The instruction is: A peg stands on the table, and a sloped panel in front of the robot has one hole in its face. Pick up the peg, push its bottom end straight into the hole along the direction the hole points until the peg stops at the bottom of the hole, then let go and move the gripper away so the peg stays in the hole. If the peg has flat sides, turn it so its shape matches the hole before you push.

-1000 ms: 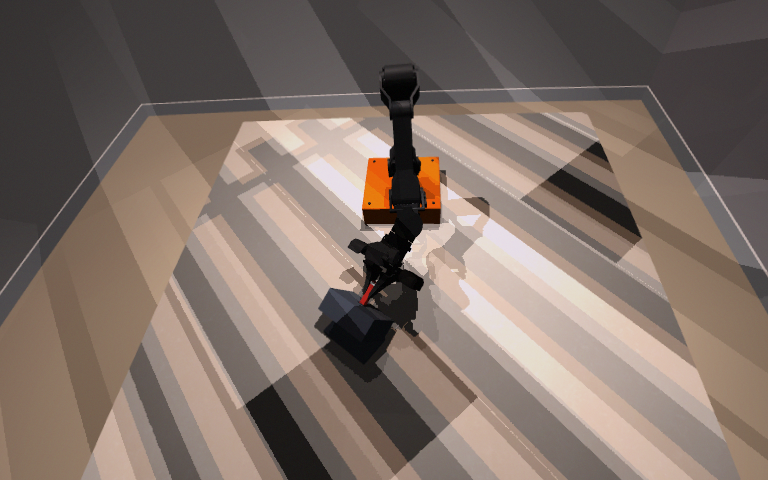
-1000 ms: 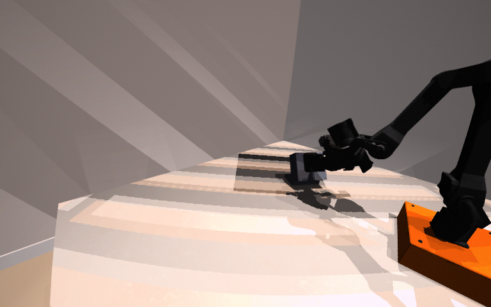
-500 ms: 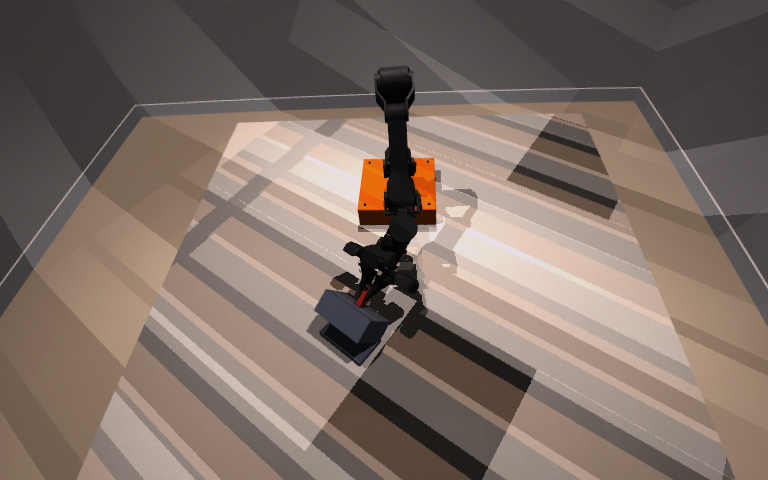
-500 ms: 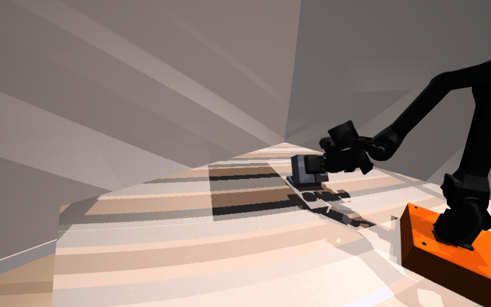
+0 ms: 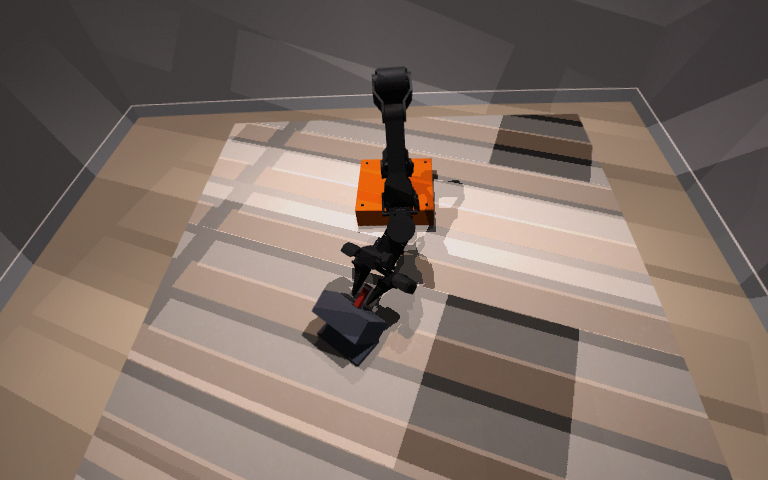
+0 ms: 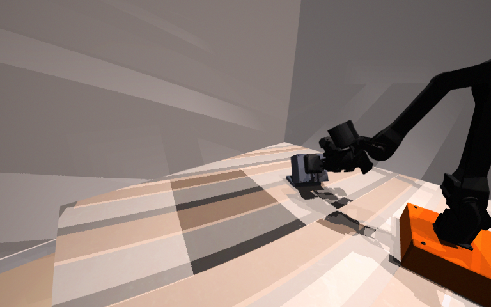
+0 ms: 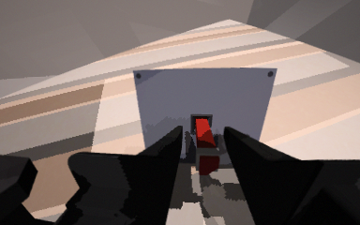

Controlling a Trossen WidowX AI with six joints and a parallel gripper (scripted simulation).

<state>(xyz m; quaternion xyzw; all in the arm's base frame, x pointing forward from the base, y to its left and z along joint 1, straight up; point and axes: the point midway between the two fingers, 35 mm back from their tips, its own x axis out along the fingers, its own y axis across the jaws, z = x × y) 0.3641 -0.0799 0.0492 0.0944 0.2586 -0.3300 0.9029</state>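
The red peg is 1 cm behind my gripper tip, 1 cm to the left of it and 1 cm above it. The rest, counted from my gripper tip: panel foot 5 cm ahead, 4 cm to the right, 9 cm below; sloped panel 3 cm ahead, 2 cm to the right, 2 cm below.
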